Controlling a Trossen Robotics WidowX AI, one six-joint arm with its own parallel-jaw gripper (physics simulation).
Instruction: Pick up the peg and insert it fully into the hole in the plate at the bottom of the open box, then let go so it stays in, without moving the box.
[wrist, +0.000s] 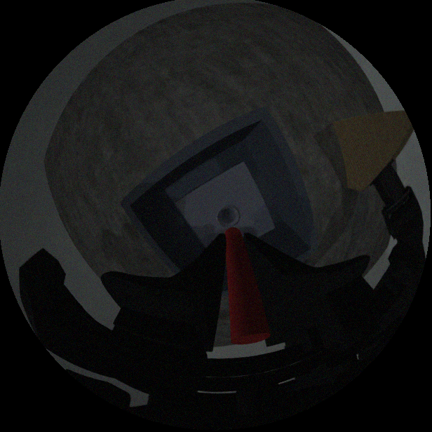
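My gripper (233, 238) is shut on the red peg (245, 295), which stands out between the dark fingers at the bottom middle of the wrist view. The peg's far tip lies just below the round hole (228, 215) in the picture. The hole is in the pale plate (205, 197) on the bottom of the open dark blue box (292, 185). The gripper is over the near part of the box. The fingers hide the box's near side. How high the peg's tip is above the plate is hard to tell in the dim light.
A yellow-brown block (367, 150) is at the right, with a dark arm part (387, 185) beside it. The grey mottled table top (165, 95) surrounds the box. Dark parts of the arm fill the lower edge.
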